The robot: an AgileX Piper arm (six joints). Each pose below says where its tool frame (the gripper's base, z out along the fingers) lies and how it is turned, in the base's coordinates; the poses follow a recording.
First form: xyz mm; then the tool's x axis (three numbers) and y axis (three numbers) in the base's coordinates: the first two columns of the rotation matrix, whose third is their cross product.
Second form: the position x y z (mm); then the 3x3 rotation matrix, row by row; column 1 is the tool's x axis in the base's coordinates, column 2 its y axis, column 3 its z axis. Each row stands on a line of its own. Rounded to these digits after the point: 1 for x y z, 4 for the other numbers.
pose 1, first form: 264.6 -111.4 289.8 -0.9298 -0.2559 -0.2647 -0.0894 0.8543 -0.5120
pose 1, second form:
264.6 -111.4 289.8
-0.9298 -0.0894 0.3572
-0.2559 0.8543 -0.4524
-0.2647 -0.5120 -0.8172

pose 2, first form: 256.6 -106.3 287.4 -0.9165 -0.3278 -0.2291 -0.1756 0.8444 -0.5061
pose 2, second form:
256.6 -106.3 287.4
-0.9165 -0.1756 0.3594
-0.3278 0.8444 -0.4236
-0.2291 -0.5061 -0.8315

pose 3, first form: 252.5 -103.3 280.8 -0.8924 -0.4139 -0.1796 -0.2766 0.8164 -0.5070
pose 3, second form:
252.5 -103.3 280.8
-0.8924 -0.2766 0.3565
-0.4139 0.8164 -0.4028
-0.1796 -0.5070 -0.8430

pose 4, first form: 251.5 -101.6 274.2 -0.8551 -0.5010 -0.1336 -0.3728 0.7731 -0.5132
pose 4, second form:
251.5 -101.6 274.2
-0.8551 -0.3728 0.3604
-0.5010 0.7731 -0.3890
-0.1336 -0.5132 -0.8479

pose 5, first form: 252.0 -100.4 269.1 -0.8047 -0.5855 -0.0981 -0.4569 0.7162 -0.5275
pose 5, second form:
252.0 -100.4 269.1
-0.8047 -0.4569 0.3791
-0.5855 0.7162 -0.3797
-0.0981 -0.5275 -0.8438

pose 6, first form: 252.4 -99.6 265.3 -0.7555 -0.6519 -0.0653 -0.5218 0.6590 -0.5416
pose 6, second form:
252.4 -99.6 265.3
-0.7555 -0.5218 0.3961
-0.6519 0.6590 -0.3751
-0.0653 -0.5416 -0.8380

